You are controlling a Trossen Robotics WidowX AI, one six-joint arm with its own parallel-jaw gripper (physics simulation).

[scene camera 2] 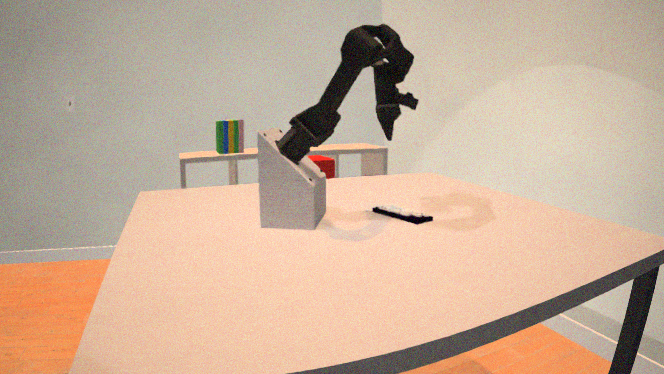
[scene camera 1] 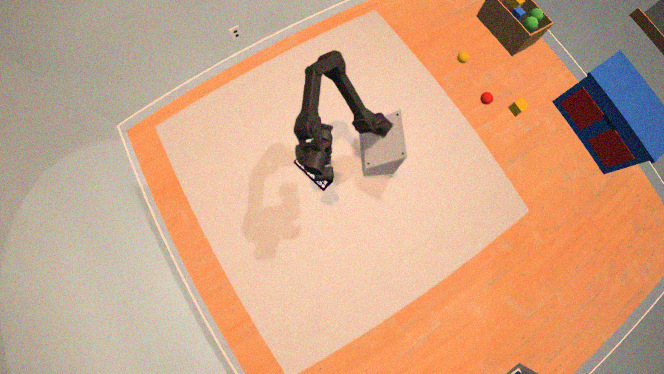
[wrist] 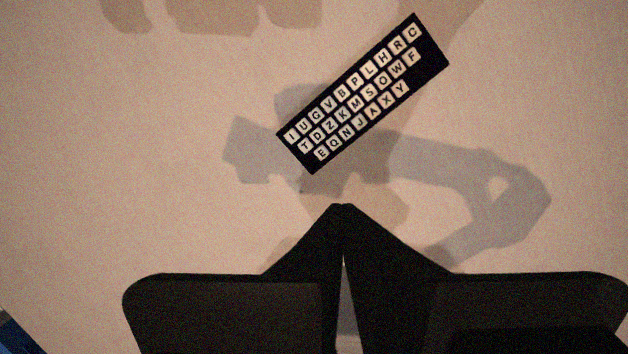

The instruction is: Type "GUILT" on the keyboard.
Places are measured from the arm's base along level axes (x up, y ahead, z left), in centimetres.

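Pixels of known places: gripper, fingertip midpoint: [scene camera 2: 389,140] [wrist: 341,213]; arm's base, origin of the base link: [scene camera 2: 286,153] [scene camera 1: 383,126].
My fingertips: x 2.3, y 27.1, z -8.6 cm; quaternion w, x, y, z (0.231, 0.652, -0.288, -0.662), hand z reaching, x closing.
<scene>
For each thing: its top centre in the pictures, then the offset to it from my fingertips. Level surfaces: height alone.
- small black keyboard, middle of its top: [wrist: 359,100] [scene camera 2: 402,210] [scene camera 1: 313,170] dx -18.6, dy +1.1, dz -4.0 cm
- G key, middle of its top: [wrist: 315,115] dx -18.6, dy +3.1, dz +0.2 cm
- U key, middle of its top: [wrist: 303,126] dx -18.6, dy +3.2, dz +1.9 cm
- I key, middle of its top: [wrist: 291,136] dx -18.6, dy +3.3, dz +3.6 cm
- L key, middle of its top: [wrist: 368,69] dx -18.6, dy +2.7, dz -6.7 cm
- T key, middle of its top: [wrist: 305,146] dx -18.6, dy +1.5, dz +3.3 cm
- table, its level: dx -20.4 cm
A small black keyboard [scene camera 1: 323,185] [scene camera 2: 403,215] [wrist: 362,93] with pale letter keys lies flat on the table. In the wrist view it slants up to the right, with the G key [wrist: 316,115], U key [wrist: 303,126], I key [wrist: 291,136], L key [wrist: 369,69] and T key [wrist: 305,146] readable. In scene camera 1 the arm hides most of it. My gripper [scene camera 2: 389,139] [wrist: 341,213] is shut and empty, pointing down well above the table. In the wrist view its tips show below the keyboard's lower edge, apart from the keys.
The arm's grey base block [scene camera 1: 385,145] [scene camera 2: 287,195] stands on the table [scene camera 1: 390,260] [scene camera 2: 300,290] beside the keyboard. A shelf [scene camera 2: 245,156] with books [scene camera 2: 230,136] stands behind the table. A box [scene camera 1: 505,30], balls and a blue bin [scene camera 1: 620,110] are off the table.
</scene>
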